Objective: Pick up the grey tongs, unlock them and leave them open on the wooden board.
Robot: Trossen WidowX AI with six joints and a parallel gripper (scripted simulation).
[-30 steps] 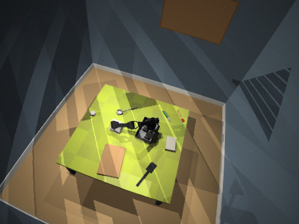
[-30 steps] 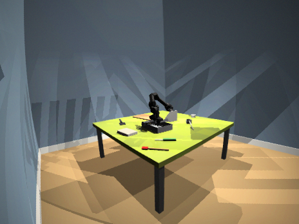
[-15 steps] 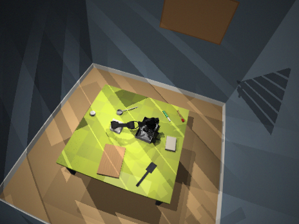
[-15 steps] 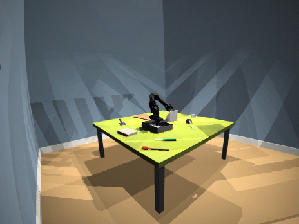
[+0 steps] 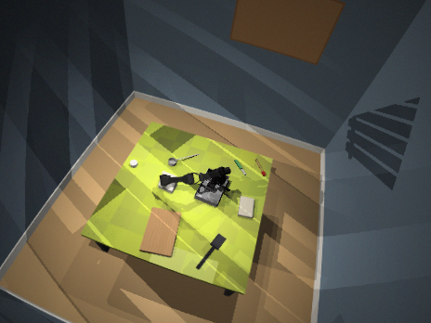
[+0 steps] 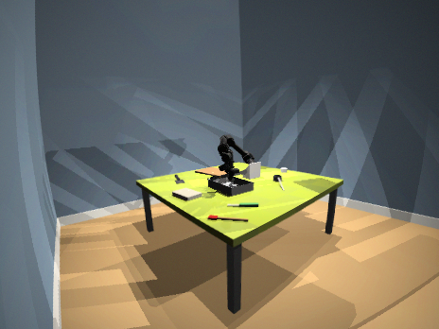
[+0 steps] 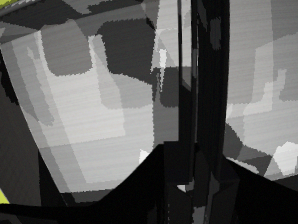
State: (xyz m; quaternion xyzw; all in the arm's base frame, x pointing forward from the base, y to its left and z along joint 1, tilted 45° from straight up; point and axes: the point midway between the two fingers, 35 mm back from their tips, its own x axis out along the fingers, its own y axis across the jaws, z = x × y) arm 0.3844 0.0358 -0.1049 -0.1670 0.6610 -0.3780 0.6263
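Now: the roasting tin 10 mm behind my gripper tip, 10 mm to the right of it and 30 mm below it. Also, from my gripper tip: yellow piece: 80 mm ahead, 20 mm to the right, 40 mm above; then white block: 320 mm ahead, 100 mm to the right, 50 mm below; then red-tipped stick: 390 mm ahead, 350 mm to the left, 60 mm below.
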